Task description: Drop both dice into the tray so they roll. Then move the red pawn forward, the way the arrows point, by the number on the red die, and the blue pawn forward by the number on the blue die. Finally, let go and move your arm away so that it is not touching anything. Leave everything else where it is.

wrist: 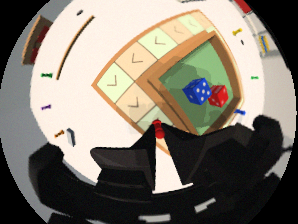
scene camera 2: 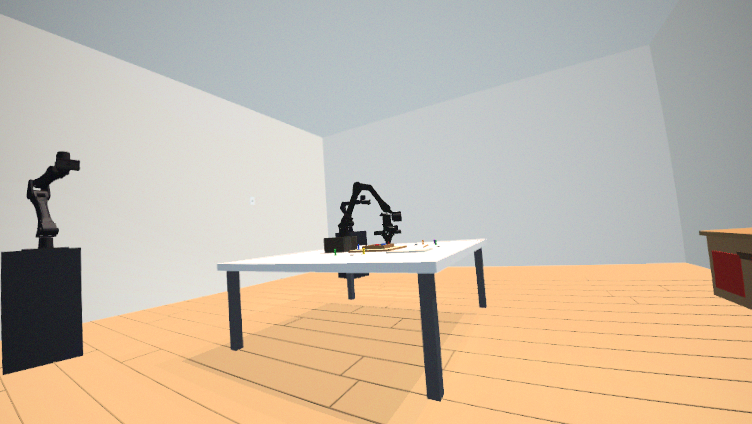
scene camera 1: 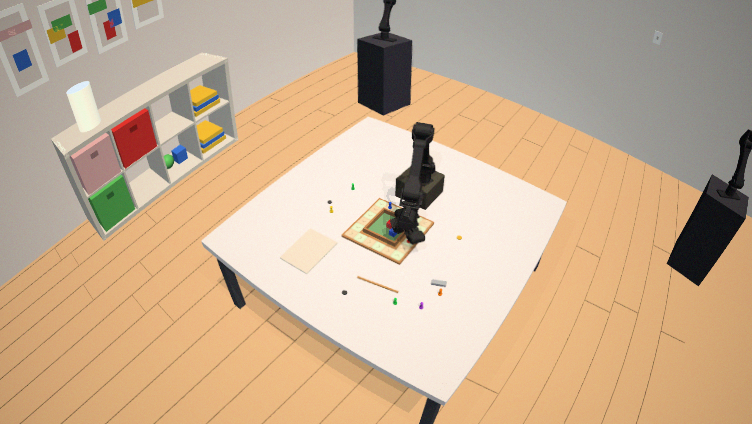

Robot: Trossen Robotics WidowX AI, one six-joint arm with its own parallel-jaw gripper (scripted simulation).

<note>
My gripper [wrist: 157, 126] carries a red pawn. Also in view: a cream card [scene camera 1: 311, 247].
</note>
